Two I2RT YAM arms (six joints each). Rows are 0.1 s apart.
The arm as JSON. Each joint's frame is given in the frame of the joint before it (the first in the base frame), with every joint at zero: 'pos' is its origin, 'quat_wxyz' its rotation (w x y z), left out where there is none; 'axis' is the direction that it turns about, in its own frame. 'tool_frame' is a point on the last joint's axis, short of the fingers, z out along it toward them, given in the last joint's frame.
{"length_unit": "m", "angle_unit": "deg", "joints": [
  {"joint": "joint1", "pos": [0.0, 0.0, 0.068], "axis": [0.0, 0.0, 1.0]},
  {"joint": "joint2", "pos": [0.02, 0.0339, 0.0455], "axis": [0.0, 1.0, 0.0]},
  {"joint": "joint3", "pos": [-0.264, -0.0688, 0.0], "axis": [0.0, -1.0, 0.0]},
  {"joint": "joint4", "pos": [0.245, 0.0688, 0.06], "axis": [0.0, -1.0, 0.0]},
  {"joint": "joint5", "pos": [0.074, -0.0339, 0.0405], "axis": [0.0, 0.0, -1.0]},
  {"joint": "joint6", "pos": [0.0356, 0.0, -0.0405], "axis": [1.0, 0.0, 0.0]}
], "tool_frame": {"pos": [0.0, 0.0, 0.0], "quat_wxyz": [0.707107, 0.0, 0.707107, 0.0]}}
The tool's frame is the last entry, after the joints.
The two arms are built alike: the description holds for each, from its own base.
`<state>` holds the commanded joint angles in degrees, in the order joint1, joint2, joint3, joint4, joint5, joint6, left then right.
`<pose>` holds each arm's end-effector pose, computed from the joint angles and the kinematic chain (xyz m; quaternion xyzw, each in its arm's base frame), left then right.
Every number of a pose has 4 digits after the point. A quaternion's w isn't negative.
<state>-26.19 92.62 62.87 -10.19 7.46 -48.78 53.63 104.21 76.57 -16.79 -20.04 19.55</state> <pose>0.3195 -0.1623 0.2376 -0.1501 0.8920 -0.3037 0.2991 0.2312 0.3345 0.2337 -0.3305 0.8483 0.3561 0.2106</pose>
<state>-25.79 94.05 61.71 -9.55 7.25 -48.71 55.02 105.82 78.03 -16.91 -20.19 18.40</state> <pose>0.3214 -0.1603 0.2235 -0.1558 0.8983 -0.2922 0.2889 0.2267 0.3455 0.2308 -0.3495 0.8414 0.3563 0.2072</pose>
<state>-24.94 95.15 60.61 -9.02 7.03 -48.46 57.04 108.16 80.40 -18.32 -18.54 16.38</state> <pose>0.3235 -0.1552 0.2116 -0.1633 0.9029 -0.2804 0.2818 0.2200 0.3600 0.2257 -0.3745 0.8374 0.3404 0.2066</pose>
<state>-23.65 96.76 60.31 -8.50 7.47 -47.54 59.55 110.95 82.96 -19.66 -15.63 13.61</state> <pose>0.3290 -0.1491 0.2011 -0.1664 0.9070 -0.2714 0.2758 0.2106 0.3771 0.2180 -0.4057 0.8314 0.3151 0.2118</pose>
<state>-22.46 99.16 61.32 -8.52 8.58 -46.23 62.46 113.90 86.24 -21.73 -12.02 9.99</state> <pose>0.3378 -0.1454 0.1922 -0.1634 0.9116 -0.2664 0.2669 0.1981 0.3959 0.2117 -0.4449 0.8206 0.2832 0.2204</pose>
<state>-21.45 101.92 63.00 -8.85 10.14 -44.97 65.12 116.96 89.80 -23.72 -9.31 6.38</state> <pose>0.3478 -0.1434 0.1838 -0.1582 0.9162 -0.2655 0.2551 0.1857 0.4142 0.2057 -0.4843 0.8051 0.2570 0.2261</pose>
